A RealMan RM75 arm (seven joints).
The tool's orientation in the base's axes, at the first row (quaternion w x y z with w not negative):
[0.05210 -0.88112 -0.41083 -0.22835]
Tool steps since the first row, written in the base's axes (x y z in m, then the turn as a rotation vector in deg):
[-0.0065 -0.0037 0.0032 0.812 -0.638 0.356]
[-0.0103 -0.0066 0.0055 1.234 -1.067 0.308]
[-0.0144 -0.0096 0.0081 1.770 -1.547 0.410]
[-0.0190 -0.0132 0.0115 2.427 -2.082 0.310]
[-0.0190 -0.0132 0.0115 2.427 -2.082 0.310]
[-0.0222 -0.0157 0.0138 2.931 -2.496 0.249]
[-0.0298 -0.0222 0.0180 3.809 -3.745 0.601]
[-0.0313 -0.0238 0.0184 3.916 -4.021 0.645]
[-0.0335 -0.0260 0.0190 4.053 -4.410 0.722]
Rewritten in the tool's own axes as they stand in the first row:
[-0.0048 -0.0021 -0.0062 0.165 1.060 -0.203]
[-0.0079 -0.0028 -0.0104 0.079 1.653 -0.129]
[-0.0112 -0.0037 -0.0151 0.087 2.379 -0.161]
[-0.0147 -0.0044 -0.0208 0.035 3.212 0.015]
[-0.0147 -0.0044 -0.0208 0.035 3.212 0.015]
[-0.0172 -0.0050 -0.0247 -0.001 3.855 0.135]
[-0.0242 -0.0060 -0.0329 -0.229 5.366 -0.212]
[-0.0259 -0.0060 -0.0343 -0.343 5.632 -0.290]
[-0.0284 -0.0061 -0.0362 -0.504 5.997 -0.418]

